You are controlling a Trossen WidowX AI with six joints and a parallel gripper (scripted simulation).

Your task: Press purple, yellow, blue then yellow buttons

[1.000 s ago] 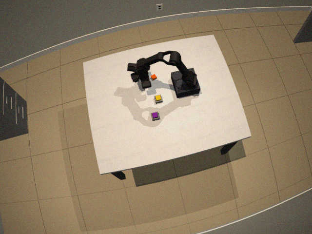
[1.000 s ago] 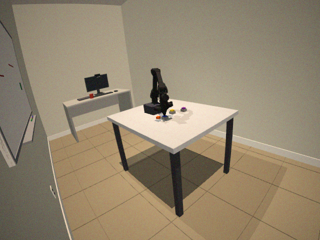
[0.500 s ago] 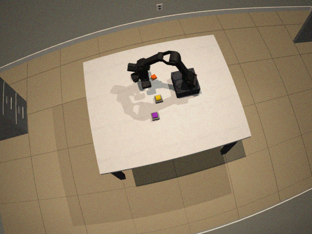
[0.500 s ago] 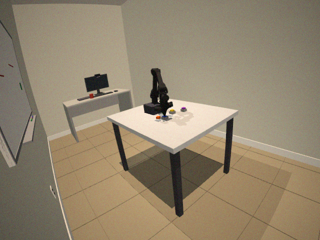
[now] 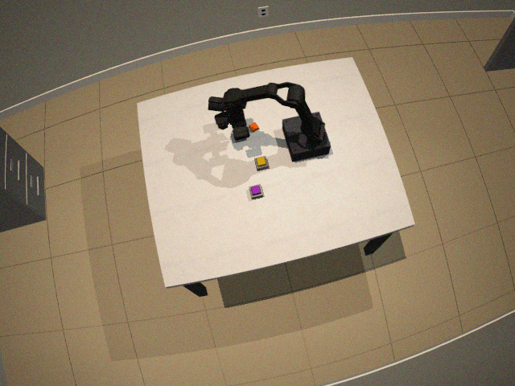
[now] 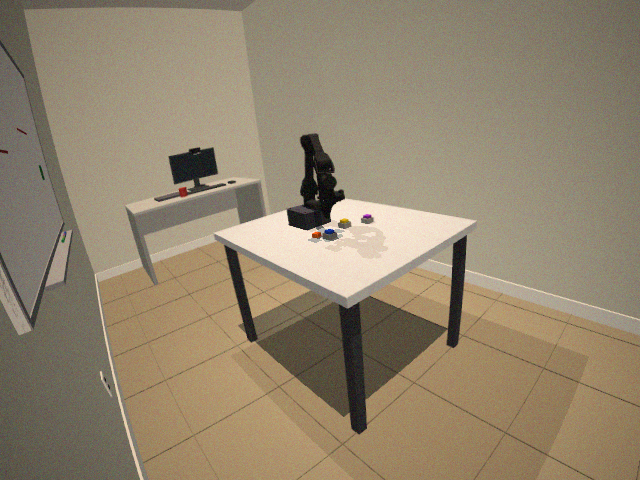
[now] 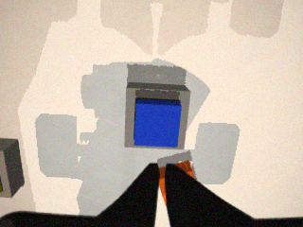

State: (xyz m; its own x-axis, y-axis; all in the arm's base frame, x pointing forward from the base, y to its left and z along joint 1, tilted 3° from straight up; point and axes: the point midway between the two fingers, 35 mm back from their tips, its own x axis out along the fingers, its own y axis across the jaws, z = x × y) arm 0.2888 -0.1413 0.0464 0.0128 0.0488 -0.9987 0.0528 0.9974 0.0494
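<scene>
My gripper tip is 15 cm to the right of the yellow button, 6 cm above it and 5 cm past it. From my gripper tip the other things lie so: orange block (8 cm below, 7 cm behind, 2 cm to the right); then purple button (27 cm to the left, 6 cm below, 1 cm ahead); then blue button (6 cm below).
</scene>
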